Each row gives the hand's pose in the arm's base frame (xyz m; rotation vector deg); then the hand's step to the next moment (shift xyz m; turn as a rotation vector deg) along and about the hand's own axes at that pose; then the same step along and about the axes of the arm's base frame.
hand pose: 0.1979 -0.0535 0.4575 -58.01 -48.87 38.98
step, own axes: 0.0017 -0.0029 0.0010 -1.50 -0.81 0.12
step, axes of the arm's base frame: 0.0003 0.0007 0.0034 -0.78 -1.48 0.35
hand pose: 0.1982 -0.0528 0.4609 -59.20 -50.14 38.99
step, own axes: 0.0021 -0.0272 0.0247 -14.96 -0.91 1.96
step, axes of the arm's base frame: -0.0183 0.0024 0.0319 -9.03 -11.75 -2.97
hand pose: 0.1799 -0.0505 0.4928 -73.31 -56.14 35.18
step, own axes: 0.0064 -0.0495 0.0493 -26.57 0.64 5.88
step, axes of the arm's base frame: -0.0463 0.0192 0.0491 -17.80 -19.18 -7.48
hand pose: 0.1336 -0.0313 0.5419 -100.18 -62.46 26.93
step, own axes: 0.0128 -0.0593 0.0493 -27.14 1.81 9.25
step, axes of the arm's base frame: -0.0559 0.0438 0.0327 -19.99 -17.99 -10.10
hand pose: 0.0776 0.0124 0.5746 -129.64 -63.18 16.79
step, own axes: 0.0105 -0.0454 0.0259 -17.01 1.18 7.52
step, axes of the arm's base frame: -0.0338 0.0406 0.0073 -13.26 -10.58 -7.73
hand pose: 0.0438 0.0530 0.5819 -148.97 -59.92 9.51
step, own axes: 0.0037 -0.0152 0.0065 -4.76 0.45 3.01
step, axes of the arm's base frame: -0.0087 0.0145 -0.0008 -3.84 -2.80 -3.05
